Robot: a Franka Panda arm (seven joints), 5 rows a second.
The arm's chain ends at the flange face. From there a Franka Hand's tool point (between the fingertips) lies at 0.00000 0.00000 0.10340 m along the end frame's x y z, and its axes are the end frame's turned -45 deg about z.
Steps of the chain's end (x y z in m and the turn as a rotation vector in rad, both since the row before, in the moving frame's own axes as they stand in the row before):
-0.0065, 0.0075, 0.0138, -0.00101, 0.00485, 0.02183
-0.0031, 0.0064, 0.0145, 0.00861, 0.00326, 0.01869
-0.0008, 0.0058, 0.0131, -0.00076, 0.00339, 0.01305
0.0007, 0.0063, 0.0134, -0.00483, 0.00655, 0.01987
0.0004, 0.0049, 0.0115, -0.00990, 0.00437, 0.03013
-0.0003, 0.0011, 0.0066, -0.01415, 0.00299, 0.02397
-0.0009, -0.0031, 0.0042, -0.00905, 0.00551, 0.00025
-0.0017, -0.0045, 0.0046, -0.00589, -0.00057, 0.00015
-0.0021, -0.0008, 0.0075, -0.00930, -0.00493, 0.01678
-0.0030, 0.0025, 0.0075, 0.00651, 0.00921, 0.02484
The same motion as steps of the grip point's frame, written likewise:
-0.0096, 0.0011, 0.0138, -0.00414, 0.00272, 0.02183
-0.0058, 0.0020, 0.0145, 0.00378, 0.00839, 0.01869
-0.0045, 0.0038, 0.0131, -0.00293, 0.00186, 0.01305
-0.0038, 0.0058, 0.0134, -0.00805, 0.00122, 0.01987
-0.0036, 0.0048, 0.0115, -0.01009, -0.00391, 0.03013
-0.0018, 0.0018, 0.0066, -0.01212, -0.00789, 0.02397
0.0013, -0.0018, 0.0042, -0.01030, -0.00250, 0.00025
0.0015, -0.0040, 0.0046, -0.00376, -0.00457, 0.00015
-0.0020, -0.0017, 0.0075, -0.00309, -0.01006, 0.01678
-0.0027, -0.0001, 0.0075, -0.00191, 0.01112, 0.02484

